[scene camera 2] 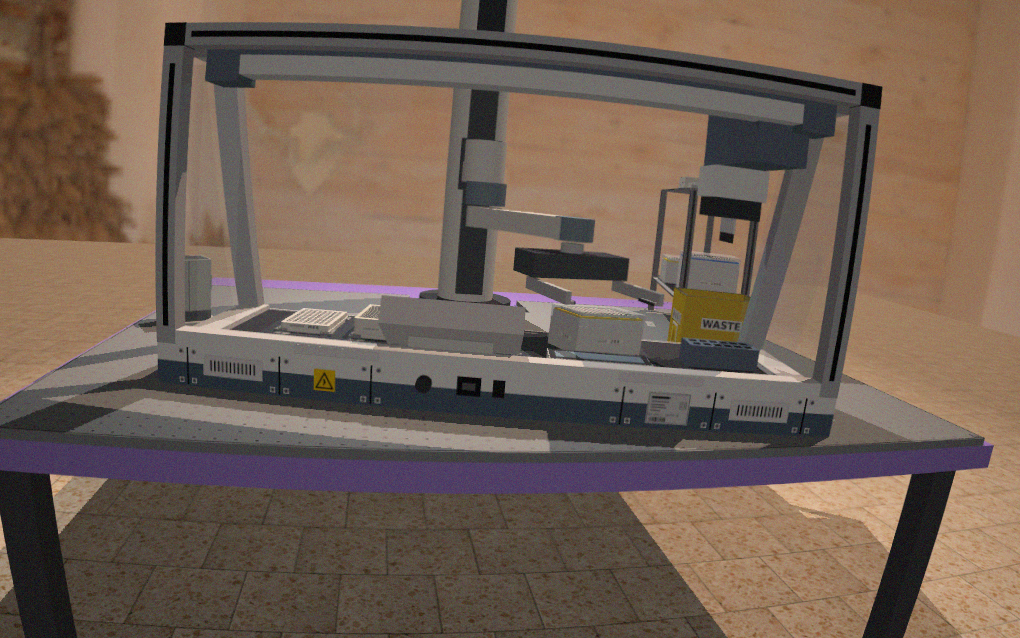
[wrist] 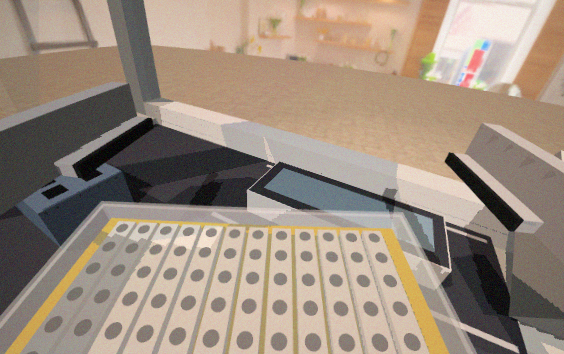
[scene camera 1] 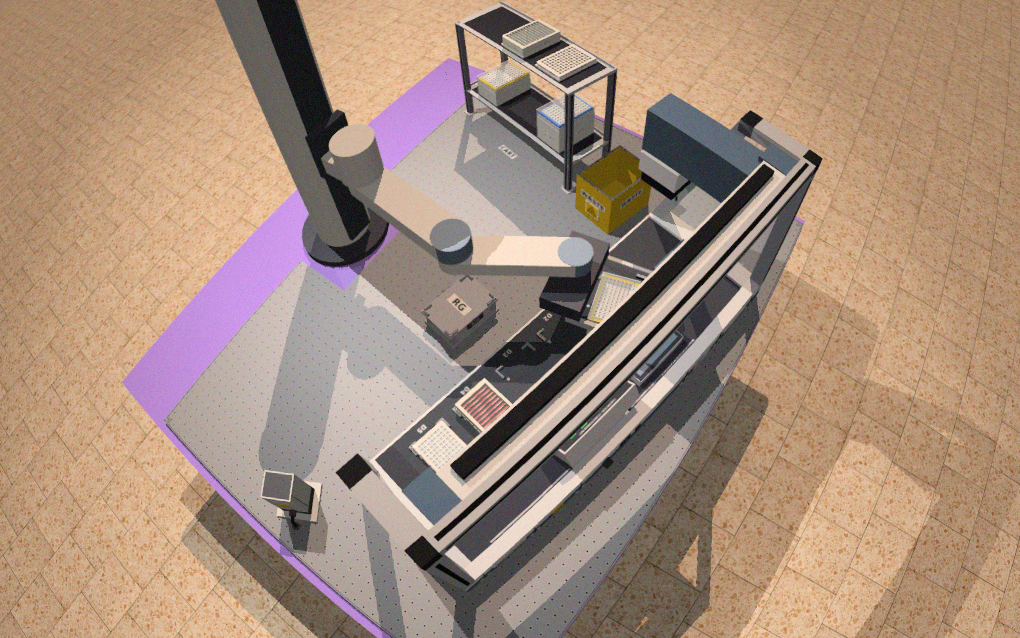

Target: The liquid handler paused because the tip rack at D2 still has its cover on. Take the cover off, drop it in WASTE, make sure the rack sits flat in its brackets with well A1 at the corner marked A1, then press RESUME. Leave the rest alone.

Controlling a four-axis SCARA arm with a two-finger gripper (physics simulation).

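Places are measured from the arm's base along level axes (x down, y right, z back), in centimetres.
Pixels of known places: gripper, fingertip midpoint: (scene camera 2: 616, 299) (wrist: 300, 121); arm's base, link origin: (scene camera 1: 345, 228).
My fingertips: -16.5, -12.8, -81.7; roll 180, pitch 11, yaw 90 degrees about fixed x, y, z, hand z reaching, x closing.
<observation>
Ahead of a thing's pixels: the offset from my fingertips to its top centre, as dx, dy, dz. "*": to the spot under its first point.
A white tip rack with a yellow edge @[+2.5, +0.2, +7.3] (scene camera 1: 618, 297) (scene camera 2: 598, 334) (wrist: 280, 305) stands on the deck. A clear cover @[* +3.0, -3.8, +4.5] (wrist: 175, 212) is over its top. My gripper (scene camera 2: 613, 300) (wrist: 300, 121) is open and empty, above the rack, with the fingers wide to either side. The hand hides part of the rack in scene camera 1. The rack's seating in its brackets and the A1 corner mark cannot be made out. The yellow WASTE box (scene camera 1: 596, 212) (scene camera 2: 703, 304) stands beyond the deck's end. A tilted panel (scene camera 1: 601, 432) (scene camera 2: 451, 319) shows green marks; RESUME is not readable.
A gantry beam (scene camera 1: 616, 323) (scene camera 2: 526, 78) crosses above the deck; a blue pipetting head (scene camera 1: 699, 142) (scene camera 2: 752, 142) hangs near WASTE. A blue block (scene camera 2: 718, 353) (wrist: 75, 200) and a low box @[* +7.8, +3.9, -6.2] (wrist: 350, 195) are near the rack. The RG stand (scene camera 1: 458, 315) and a shelf @[* -3.7, -28.8, +37.6] (scene camera 1: 568, 142) stand behind.
</observation>
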